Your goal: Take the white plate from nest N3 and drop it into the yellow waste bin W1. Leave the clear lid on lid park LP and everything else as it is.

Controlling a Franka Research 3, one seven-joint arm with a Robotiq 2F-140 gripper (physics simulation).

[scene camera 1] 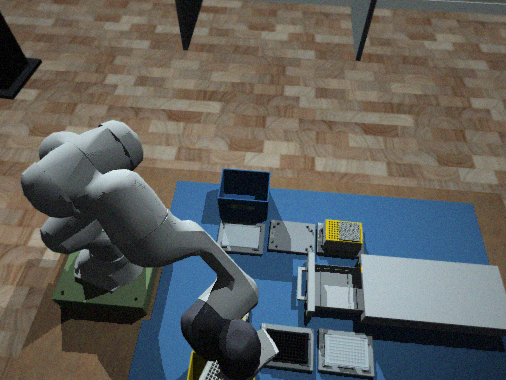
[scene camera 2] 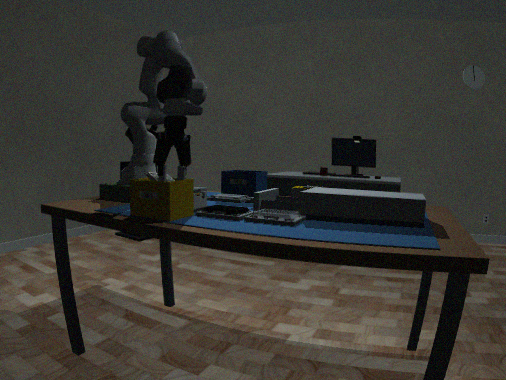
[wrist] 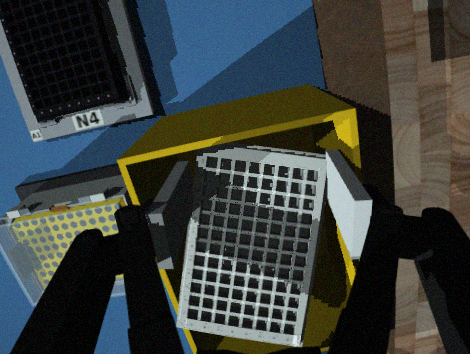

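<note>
My gripper (scene camera 2: 172,173) (wrist: 258,177) is shut on the white plate (scene camera 1: 212,371) (scene camera 2: 159,176) (wrist: 255,240), a grid of square wells. In the wrist view the plate lies between the two pads, over the mouth of the yellow waste bin (scene camera 1: 192,367) (scene camera 2: 150,200) (wrist: 250,112). In scene camera 2 the plate looks tilted at the level of the bin's rim; whether it touches the rim I cannot tell. The arm hides much of the bin in scene camera 1. The labels N3 and LP cannot be read. A flat pale piece (scene camera 1: 242,237), possibly the clear lid, lies on a nest at the back.
Nest N4 (wrist: 144,107) with a black plate (scene camera 1: 291,346) (wrist: 65,55) is near the bin. A yellow rack (wrist: 55,235) under a clear cover stands beside the bin. Further off are a white plate (scene camera 1: 346,351) on a nest, an open drawer (scene camera 1: 311,285) and a blue bin (scene camera 1: 244,209) (scene camera 2: 244,182).
</note>
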